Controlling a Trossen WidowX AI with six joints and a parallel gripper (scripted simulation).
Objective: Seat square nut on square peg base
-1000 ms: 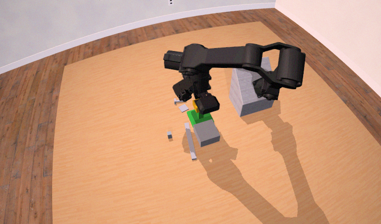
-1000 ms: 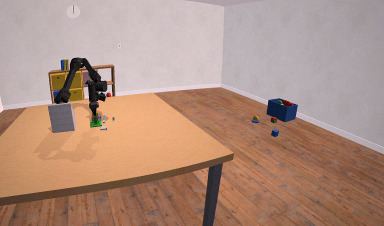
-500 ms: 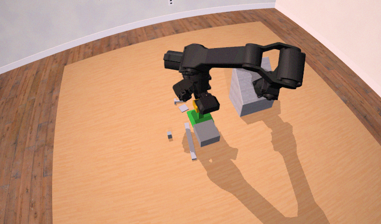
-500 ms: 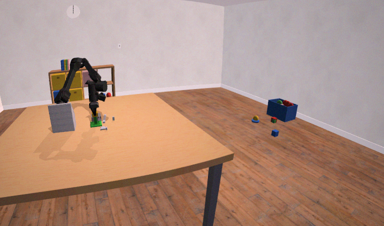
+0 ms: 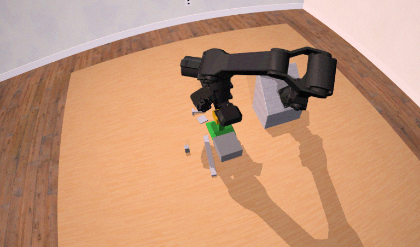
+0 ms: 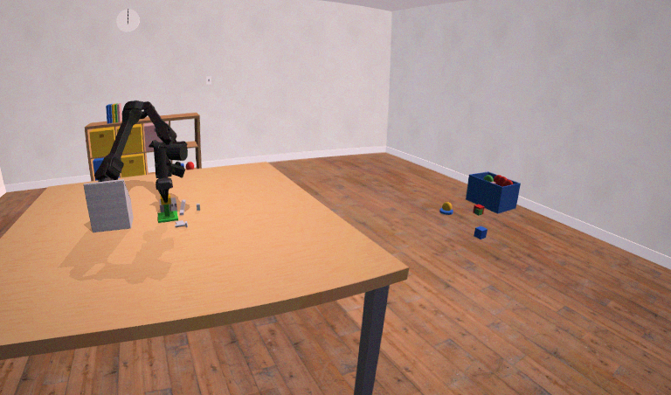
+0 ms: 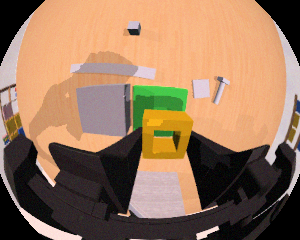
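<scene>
Now: hand 8 cm to the right of the grey block, 8 cm above it and 1 cm short of it. From my hand the other things lie so: bolt: 11 cm to the right, 10 cm below, 4 cm ahead; flat grey plate: 10 cm below, 7 cm to the right, 4 cm ahead; long grey bar: 10 cm below, 8 cm to the left, 7 cm ahead.
</scene>
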